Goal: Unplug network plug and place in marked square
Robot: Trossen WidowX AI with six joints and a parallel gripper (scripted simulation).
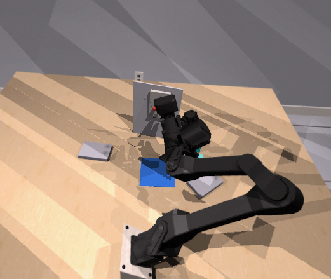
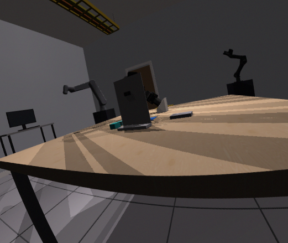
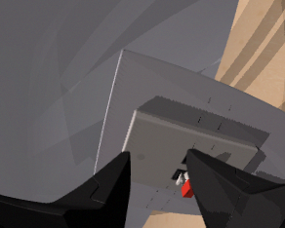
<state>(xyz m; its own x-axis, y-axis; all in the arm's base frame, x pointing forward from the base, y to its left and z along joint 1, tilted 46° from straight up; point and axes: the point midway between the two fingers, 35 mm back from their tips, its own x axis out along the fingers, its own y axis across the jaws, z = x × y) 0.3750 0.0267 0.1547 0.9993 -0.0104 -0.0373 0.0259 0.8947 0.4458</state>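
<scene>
Right now the red network plug is 40 mm ahead of my gripper tip, 40 mm to the left of it and 40 mm below it. From my gripper tip the other things lie so: teal block (10 mm behind, 120 mm to the right, 190 mm below); grey upright panel (60 mm ahead, 30 mm to the left, 100 mm below); blue marked square (120 mm behind, 30 mm to the left, 210 mm below).
</scene>
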